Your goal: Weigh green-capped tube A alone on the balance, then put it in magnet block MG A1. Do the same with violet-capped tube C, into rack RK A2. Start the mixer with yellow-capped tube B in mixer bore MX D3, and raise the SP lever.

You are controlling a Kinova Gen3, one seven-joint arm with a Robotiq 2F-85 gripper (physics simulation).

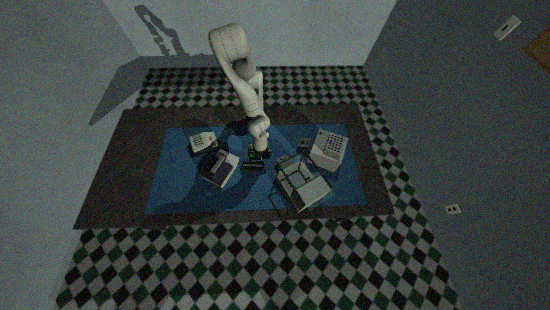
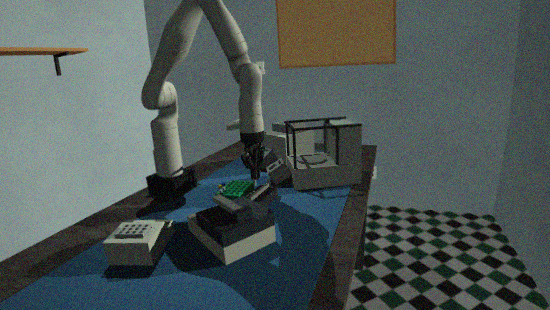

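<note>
My gripper points down and is shut on a small tube, whose pale lower end shows under the fingertips; its cap colour cannot be told. The green rack is beside and partly under the gripper. A tiny yellow cap shows at its far left edge. A dark slotted block lies just in front of the gripper. The balance has a dark-framed chamber, and I see no tube on its pan. Block labels, the SP lever and the other tubes' caps are too small or dark to tell.
A white device with a grid of holes stands at the left. A dark-topped device with a raised part is beside the slotted block. A larger box with a hole grid stands at the right, with a small box beside it.
</note>
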